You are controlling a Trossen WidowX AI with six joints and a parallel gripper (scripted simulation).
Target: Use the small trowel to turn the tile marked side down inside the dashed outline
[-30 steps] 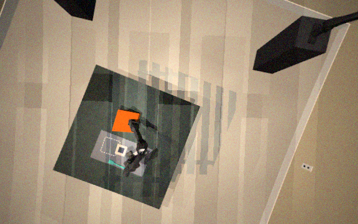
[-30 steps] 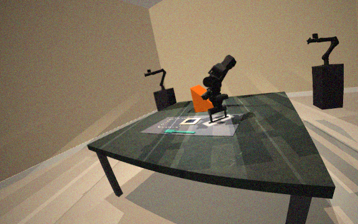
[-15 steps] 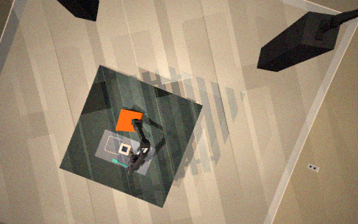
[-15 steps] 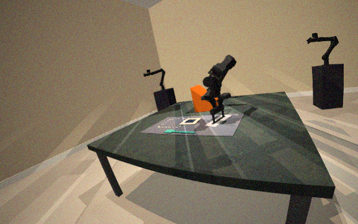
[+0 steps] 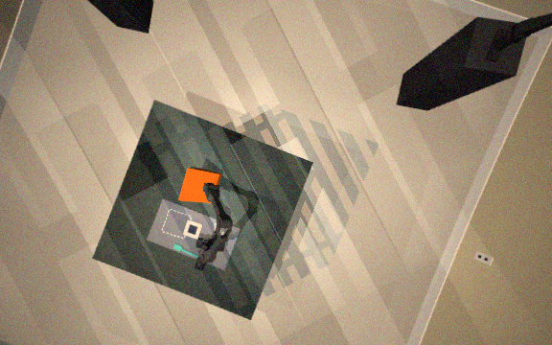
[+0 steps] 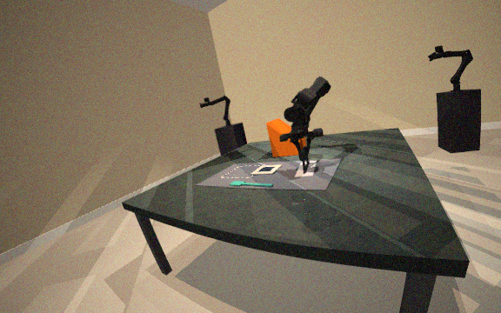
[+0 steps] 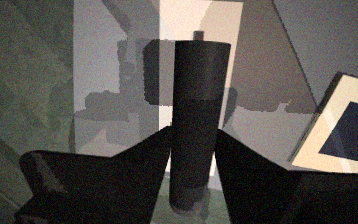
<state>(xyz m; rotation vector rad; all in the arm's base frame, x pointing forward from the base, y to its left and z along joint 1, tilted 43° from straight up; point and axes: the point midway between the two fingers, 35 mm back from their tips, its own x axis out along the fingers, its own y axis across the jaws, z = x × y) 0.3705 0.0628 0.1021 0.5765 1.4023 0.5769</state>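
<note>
The grey trowel lies 30 mm below my gripper tip and 20 mm behind it. The rest, counted from my gripper tip: grey mat (190 mm to the right, 90 mm below, 20 mm ahead); tile (200 mm to the right, 60 mm below, 20 mm behind); teal trowel (230 mm to the right, 150 mm ahead, 60 mm below).
</note>
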